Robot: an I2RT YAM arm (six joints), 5 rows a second.
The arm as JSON. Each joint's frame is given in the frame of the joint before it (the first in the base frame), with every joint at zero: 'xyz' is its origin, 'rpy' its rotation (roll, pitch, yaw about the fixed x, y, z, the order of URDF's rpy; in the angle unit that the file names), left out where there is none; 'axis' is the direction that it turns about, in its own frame. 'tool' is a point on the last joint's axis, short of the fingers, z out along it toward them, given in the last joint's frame.
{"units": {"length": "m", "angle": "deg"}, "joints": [
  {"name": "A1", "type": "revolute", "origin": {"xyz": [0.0, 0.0, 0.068]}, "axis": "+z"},
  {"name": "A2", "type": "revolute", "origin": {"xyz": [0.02, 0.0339, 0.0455]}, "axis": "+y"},
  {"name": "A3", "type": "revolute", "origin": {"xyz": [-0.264, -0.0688, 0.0]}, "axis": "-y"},
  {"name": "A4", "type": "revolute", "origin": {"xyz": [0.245, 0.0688, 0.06]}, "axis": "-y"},
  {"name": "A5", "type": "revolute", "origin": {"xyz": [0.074, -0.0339, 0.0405]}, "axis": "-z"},
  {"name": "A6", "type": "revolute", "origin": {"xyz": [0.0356, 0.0, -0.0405]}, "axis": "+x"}
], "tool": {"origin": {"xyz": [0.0, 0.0, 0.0], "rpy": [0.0, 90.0, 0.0]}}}
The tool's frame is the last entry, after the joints.
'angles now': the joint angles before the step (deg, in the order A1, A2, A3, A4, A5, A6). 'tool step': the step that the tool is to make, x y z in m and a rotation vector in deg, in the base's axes. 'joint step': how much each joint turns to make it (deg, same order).
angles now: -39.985 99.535 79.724 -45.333 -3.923 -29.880
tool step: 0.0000 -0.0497 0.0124 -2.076 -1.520 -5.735
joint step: -5.493 6.231 10.007 -1.252 0.550 0.001
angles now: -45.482 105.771 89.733 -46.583 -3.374 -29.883
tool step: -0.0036 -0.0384 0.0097 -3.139 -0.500 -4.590
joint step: -3.867 4.829 8.070 -0.600 1.888 -0.208
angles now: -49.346 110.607 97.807 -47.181 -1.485 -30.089
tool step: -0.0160 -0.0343 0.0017 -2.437 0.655 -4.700
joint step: -4.372 3.428 4.848 0.074 1.911 -0.755
